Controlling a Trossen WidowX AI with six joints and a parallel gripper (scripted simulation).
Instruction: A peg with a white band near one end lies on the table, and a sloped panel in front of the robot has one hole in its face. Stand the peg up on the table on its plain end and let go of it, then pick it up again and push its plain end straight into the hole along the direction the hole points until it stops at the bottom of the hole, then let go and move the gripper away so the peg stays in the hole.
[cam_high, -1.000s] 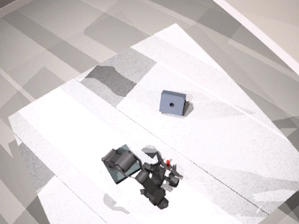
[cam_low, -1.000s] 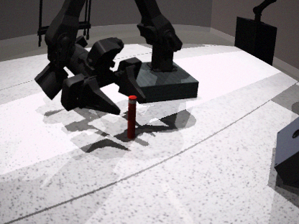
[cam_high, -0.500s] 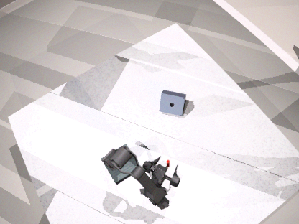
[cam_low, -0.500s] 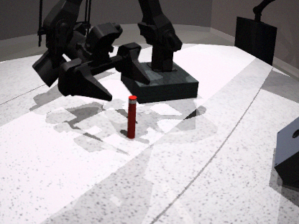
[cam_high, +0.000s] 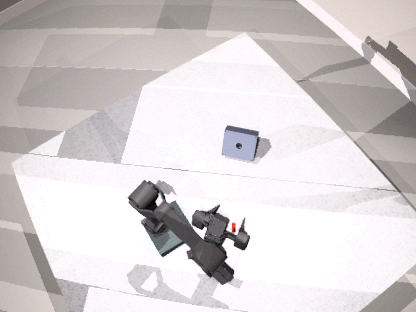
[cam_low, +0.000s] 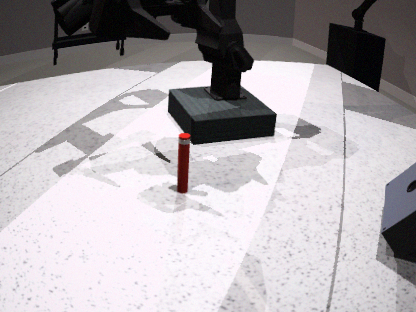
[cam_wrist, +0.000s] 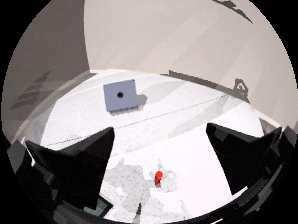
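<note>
Right now the red peg is 16 cm below my gripper tip and 1 cm to the right of it. Also, from my gripper tip: grey-blue sloped panel: 26 cm to the left, 20 cm ahead, 16 cm below.
</note>
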